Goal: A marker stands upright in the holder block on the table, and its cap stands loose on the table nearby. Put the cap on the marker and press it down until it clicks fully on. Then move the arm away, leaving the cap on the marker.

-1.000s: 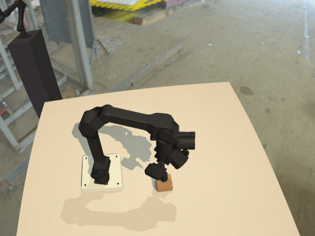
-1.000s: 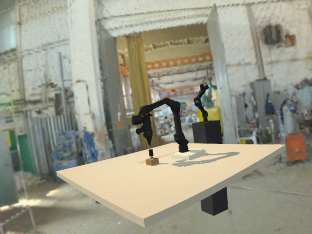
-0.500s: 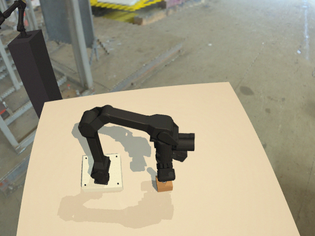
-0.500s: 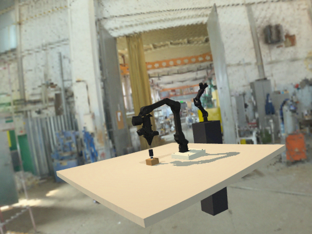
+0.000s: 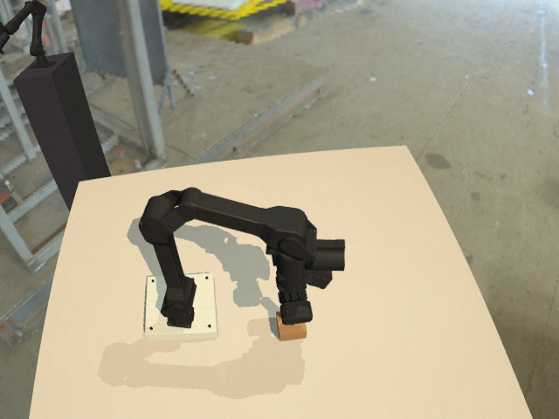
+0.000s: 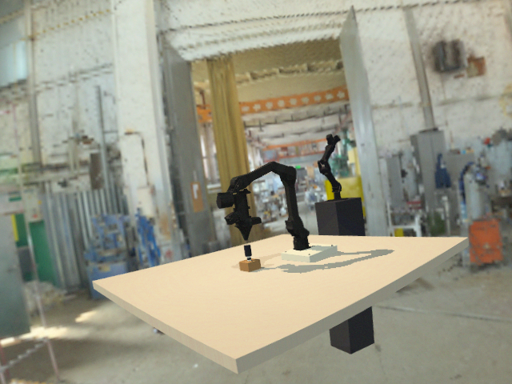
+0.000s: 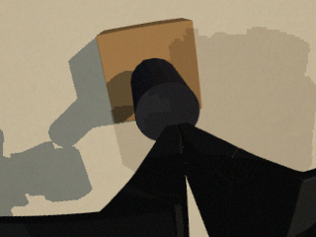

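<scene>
Now: the black cap 5 cm below my gripper tip. Also, from my gripper tip: brown holder block 11 cm below.
</scene>
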